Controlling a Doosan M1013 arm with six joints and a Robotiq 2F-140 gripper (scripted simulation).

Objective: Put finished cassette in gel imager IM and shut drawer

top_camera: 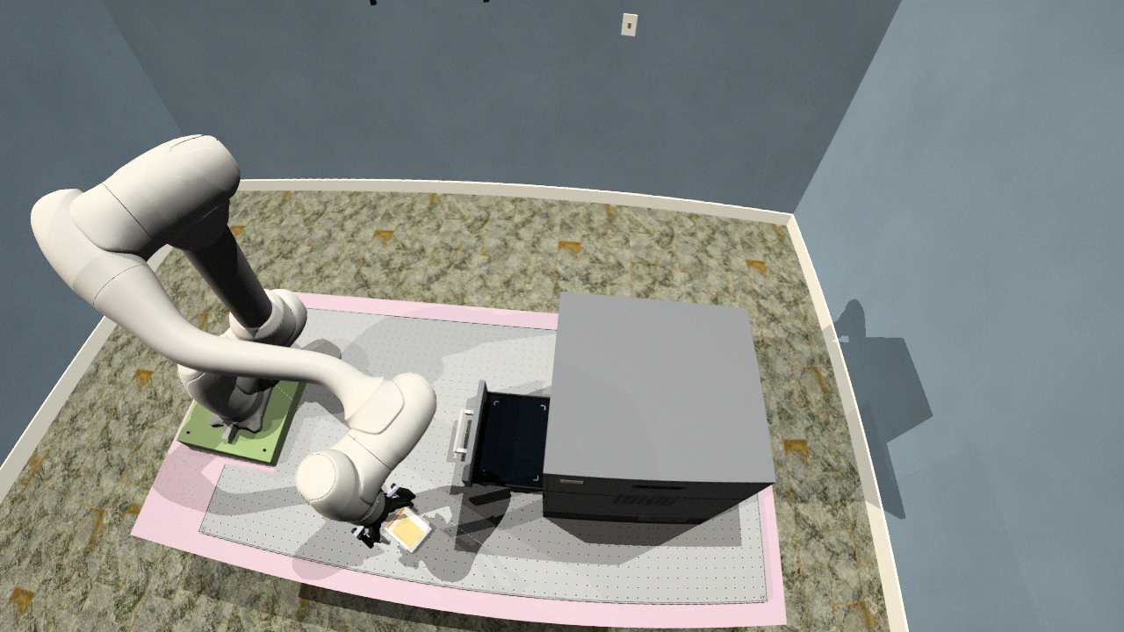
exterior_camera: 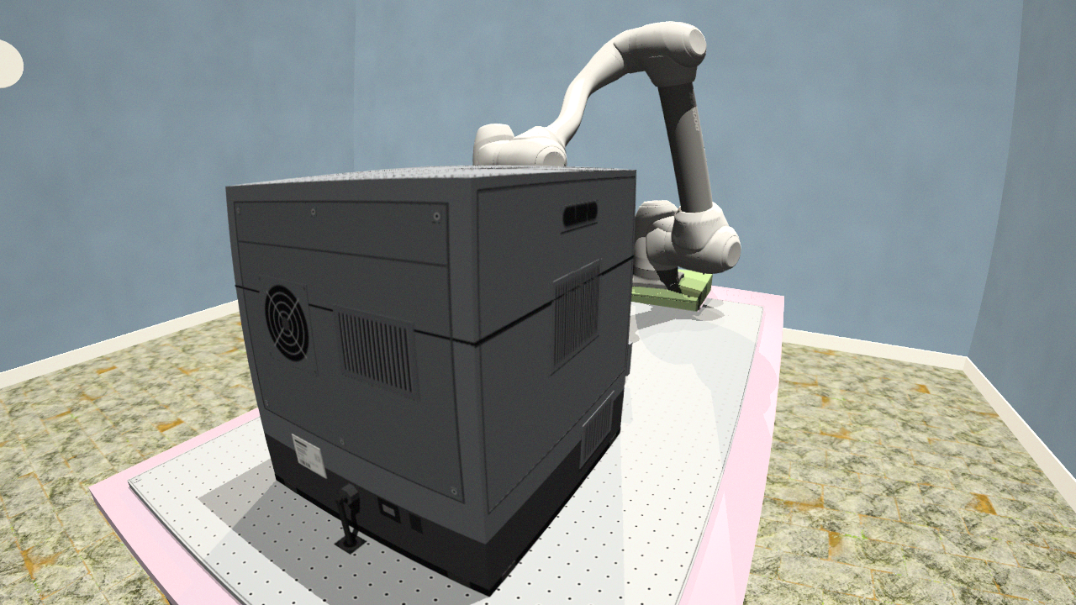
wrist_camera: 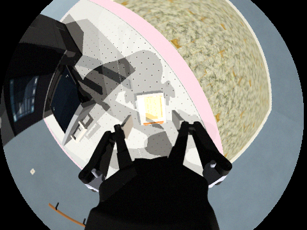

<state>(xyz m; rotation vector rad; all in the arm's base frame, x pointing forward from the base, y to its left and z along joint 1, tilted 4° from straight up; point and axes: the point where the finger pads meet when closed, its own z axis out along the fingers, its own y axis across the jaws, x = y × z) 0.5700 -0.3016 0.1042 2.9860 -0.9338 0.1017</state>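
Now: the cassette FINISHED 9 cm below my hand and 1 cm behind it.
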